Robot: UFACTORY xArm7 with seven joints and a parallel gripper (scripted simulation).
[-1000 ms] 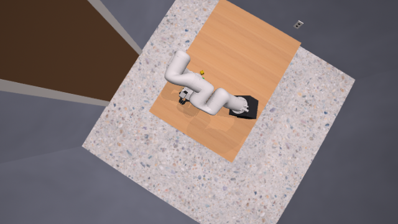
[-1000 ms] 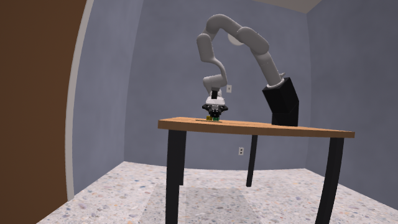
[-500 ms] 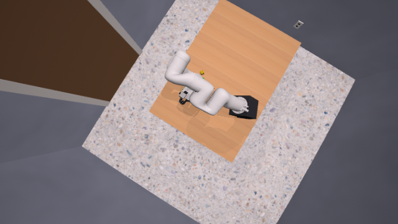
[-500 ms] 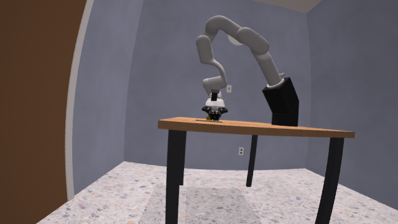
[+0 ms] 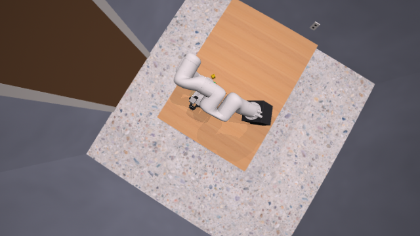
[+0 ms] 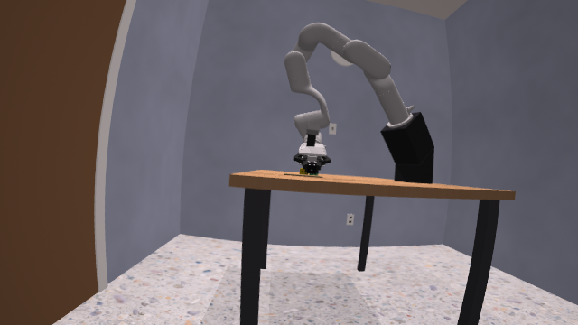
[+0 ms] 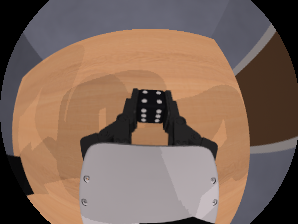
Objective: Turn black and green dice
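Right now my hand is 1 cm short of the tan mat, 14 cm to the left of it and 4 cm above it. The rest, counted from my hand: yellow die: 2 cm behind, 33 cm to the right, 2 cm below; then black die: 1 cm to the left; then green die: 5 cm behind, 27 cm to the right, 2 cm below.
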